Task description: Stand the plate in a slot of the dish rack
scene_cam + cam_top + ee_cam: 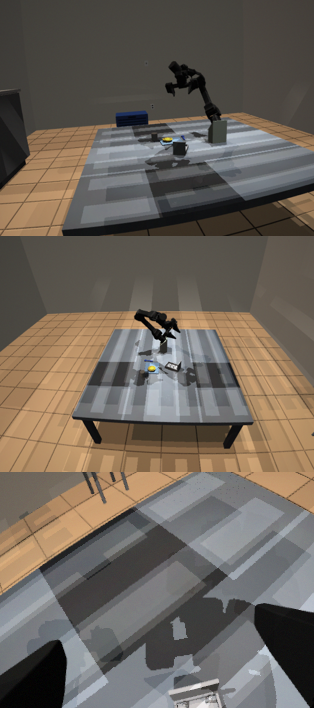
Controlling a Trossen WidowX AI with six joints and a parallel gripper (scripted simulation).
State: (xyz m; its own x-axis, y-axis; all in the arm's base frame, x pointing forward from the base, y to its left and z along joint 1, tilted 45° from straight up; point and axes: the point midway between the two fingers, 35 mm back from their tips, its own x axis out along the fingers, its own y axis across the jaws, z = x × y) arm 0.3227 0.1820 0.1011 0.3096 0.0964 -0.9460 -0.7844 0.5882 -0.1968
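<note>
My gripper tip is now 10 mm short of the yellow plate, 230 mm to the left of it and 330 mm above it. Round my gripper tip: beige cup (70 mm ahead, 310 mm to the right, 320 mm below); blue mat (20 mm behind, 230 mm to the right, 340 mm below); dish rack (10 mm behind, 30 mm to the right, 320 mm below).
</note>
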